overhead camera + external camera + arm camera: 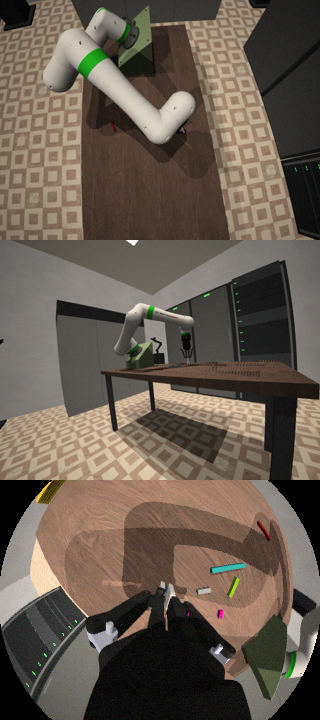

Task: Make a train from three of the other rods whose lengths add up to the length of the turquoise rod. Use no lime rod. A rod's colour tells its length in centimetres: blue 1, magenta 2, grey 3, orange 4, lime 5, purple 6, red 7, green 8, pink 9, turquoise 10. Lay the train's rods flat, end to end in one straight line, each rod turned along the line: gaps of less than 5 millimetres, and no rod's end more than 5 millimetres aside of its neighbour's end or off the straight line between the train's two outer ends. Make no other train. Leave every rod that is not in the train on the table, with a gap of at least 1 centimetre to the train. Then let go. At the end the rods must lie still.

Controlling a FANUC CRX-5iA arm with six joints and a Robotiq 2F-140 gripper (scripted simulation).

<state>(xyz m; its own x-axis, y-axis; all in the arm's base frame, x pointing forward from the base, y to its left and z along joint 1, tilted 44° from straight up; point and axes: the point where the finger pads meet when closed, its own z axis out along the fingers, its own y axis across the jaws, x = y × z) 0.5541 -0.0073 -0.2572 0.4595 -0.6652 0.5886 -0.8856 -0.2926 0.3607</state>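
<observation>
My hand is 30 mm above the small blue rod. Round my hand: grey rod 60 mm to the right, 60 mm behind, 30 mm below; lime rod 120 mm to the right, 110 mm behind, 30 mm below; turquoise rod 140 mm to the right, 70 mm behind, 30 mm below.
</observation>
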